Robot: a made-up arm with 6 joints. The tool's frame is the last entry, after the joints. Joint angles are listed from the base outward. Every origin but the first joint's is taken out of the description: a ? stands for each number. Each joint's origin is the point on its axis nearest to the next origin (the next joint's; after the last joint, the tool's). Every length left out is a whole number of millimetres.
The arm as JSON. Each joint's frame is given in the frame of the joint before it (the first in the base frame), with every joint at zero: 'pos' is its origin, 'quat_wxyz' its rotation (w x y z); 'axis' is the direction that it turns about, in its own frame. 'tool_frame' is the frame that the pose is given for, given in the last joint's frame.
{
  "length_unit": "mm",
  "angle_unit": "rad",
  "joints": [
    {
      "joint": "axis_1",
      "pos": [
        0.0,
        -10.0,
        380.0
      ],
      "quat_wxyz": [
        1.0,
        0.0,
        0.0,
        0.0
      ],
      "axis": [
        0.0,
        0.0,
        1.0
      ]
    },
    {
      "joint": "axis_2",
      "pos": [
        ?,
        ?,
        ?
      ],
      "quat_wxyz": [
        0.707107,
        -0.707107,
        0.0,
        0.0
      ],
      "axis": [
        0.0,
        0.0,
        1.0
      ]
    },
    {
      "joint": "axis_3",
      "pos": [
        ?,
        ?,
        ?
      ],
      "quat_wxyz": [
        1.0,
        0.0,
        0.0,
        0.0
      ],
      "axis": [
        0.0,
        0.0,
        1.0
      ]
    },
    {
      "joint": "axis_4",
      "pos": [
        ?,
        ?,
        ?
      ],
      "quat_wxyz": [
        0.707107,
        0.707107,
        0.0,
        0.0
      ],
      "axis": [
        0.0,
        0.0,
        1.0
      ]
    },
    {
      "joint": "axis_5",
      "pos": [
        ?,
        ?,
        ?
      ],
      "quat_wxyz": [
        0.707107,
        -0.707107,
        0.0,
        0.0
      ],
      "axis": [
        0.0,
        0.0,
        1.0
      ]
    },
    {
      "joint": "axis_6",
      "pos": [
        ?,
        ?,
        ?
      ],
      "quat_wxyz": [
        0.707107,
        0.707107,
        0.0,
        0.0
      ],
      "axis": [
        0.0,
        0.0,
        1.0
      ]
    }
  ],
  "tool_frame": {
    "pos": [
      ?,
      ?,
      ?
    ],
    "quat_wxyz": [
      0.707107,
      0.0,
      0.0,
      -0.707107
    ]
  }
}
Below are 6 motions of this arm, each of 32 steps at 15 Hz.
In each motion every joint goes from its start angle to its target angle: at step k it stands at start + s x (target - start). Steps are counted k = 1, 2, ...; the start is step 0. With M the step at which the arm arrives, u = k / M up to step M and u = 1 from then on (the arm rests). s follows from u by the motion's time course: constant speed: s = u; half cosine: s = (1 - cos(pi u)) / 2; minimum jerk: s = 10 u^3 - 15 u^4 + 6 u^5.
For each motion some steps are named. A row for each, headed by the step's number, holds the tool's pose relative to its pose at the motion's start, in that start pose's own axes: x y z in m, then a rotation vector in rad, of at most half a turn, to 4 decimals.
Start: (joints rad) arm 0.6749 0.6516 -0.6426 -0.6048 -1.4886 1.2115
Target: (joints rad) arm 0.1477 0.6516 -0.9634 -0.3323 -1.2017 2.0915
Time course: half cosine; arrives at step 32
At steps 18, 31, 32:
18: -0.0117 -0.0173 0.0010 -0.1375 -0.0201 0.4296
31: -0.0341 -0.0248 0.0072 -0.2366 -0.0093 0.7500
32: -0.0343 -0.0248 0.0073 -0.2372 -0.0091 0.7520

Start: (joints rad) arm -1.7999 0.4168 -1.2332 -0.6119 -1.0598 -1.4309
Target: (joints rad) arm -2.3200 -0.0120 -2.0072 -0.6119 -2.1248 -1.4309
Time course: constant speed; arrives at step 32
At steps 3, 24, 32:
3: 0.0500 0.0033 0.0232 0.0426 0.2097 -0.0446
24: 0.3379 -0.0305 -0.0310 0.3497 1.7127 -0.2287
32: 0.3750 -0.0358 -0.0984 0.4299 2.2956 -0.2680

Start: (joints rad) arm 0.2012 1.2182 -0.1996 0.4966 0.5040 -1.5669
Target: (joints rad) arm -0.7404 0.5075 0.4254 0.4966 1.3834 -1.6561
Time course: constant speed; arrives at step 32
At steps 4, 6, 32:
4: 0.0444 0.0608 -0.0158 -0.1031 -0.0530 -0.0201
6: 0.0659 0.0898 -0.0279 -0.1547 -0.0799 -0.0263
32: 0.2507 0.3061 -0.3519 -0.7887 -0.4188 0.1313

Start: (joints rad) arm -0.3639 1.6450 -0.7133 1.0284 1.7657 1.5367
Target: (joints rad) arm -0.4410 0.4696 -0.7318 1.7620 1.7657 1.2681
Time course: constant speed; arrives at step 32
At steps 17, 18, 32:
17: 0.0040 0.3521 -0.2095 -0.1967 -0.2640 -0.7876
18: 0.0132 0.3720 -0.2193 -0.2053 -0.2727 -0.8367
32: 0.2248 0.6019 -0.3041 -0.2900 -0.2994 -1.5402

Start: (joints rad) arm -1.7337 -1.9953 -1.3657 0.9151 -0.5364 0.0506
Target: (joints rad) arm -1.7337 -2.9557 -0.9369 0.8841 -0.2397 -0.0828
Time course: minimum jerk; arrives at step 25
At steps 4, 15, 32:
4: -0.0080 0.0010 0.0106 0.0003 -0.0121 0.0017
15: -0.2188 -0.0312 0.2005 0.0218 -0.2669 0.0105
32: -0.3454 -0.0843 0.2608 0.0445 -0.3940 -0.0027

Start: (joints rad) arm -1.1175 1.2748 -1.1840 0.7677 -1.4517 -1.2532
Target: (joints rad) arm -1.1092 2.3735 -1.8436 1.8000 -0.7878 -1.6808
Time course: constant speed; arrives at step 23
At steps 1, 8, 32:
1: 0.0109 0.0117 -0.0111 -0.0573 -0.0262 -0.0260
8: 0.0972 0.0753 -0.0908 -0.4477 -0.2172 -0.1828
32: 0.2976 0.0790 -0.2391 -1.2145 -0.6056 -0.3089

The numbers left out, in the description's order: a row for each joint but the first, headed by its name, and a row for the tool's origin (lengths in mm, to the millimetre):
axis_2: -30.0 120.0 0.0
axis_3: 0.0 -310.0 0.0
axis_4: -10.0 -330.0 0.0
axis_5: 20.0 -10.0 0.0
axis_6: -20.0 -170.0 0.0
tool: 30.0 -20.0 0.0

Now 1 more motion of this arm.
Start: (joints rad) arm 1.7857 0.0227 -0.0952 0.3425 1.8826 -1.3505
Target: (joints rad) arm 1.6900 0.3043 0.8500 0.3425 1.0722 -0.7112
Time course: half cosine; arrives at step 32
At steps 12, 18, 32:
12: -0.0036 0.0609 0.1456 -0.0378 -0.0993 0.3301
18: -0.0513 0.1278 0.2717 -0.1168 -0.1740 0.6412
32: -0.1810 0.2219 0.4069 -0.2928 -0.2382 1.0606

